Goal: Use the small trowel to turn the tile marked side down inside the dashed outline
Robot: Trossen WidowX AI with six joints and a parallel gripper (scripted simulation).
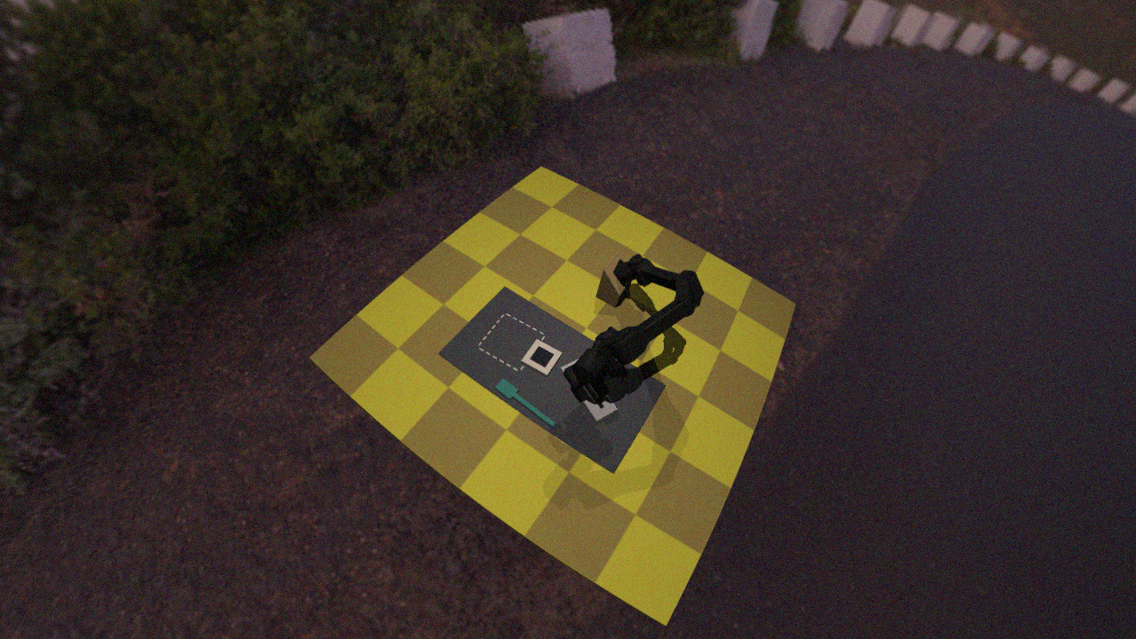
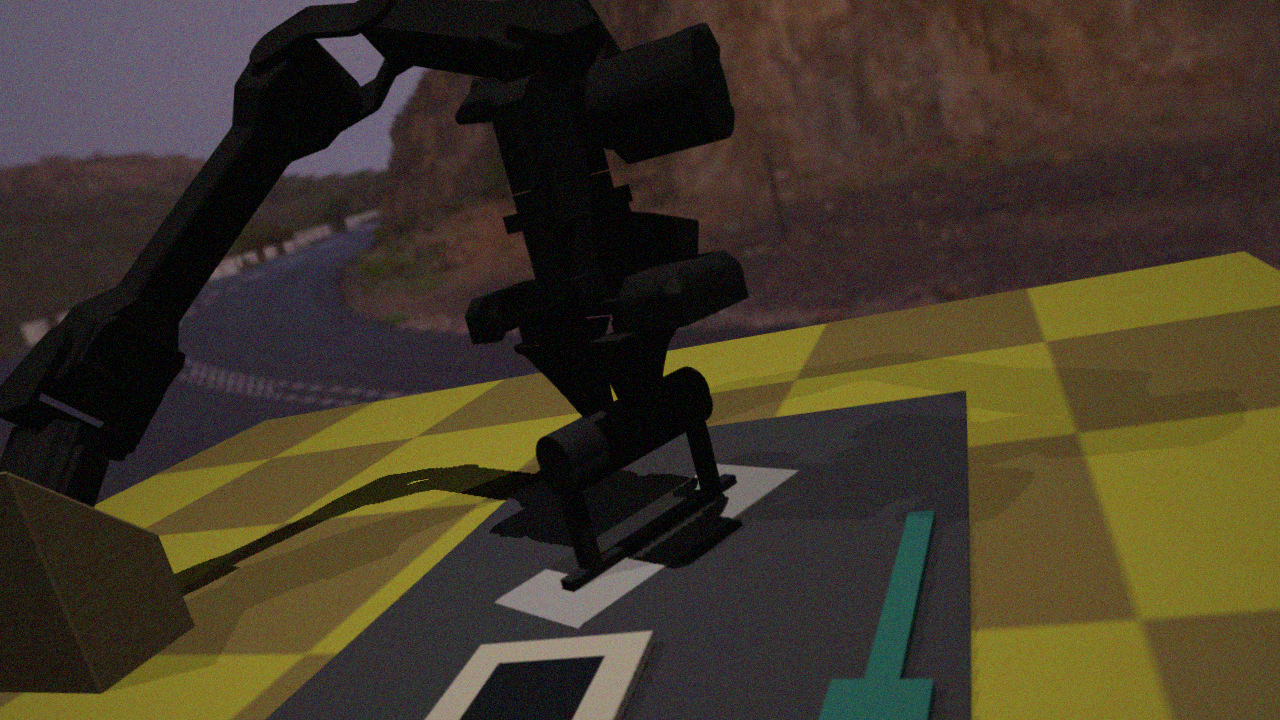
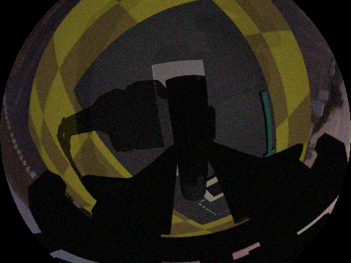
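Right now the grey mat is 120 mm to the right of my gripper tip and 80 mm below it. Round my gripper tip: tile 30 mm behind, 170 mm to the right, 60 mm below; then teal trowel 130 mm ahead, 160 mm to the right, 60 mm below.
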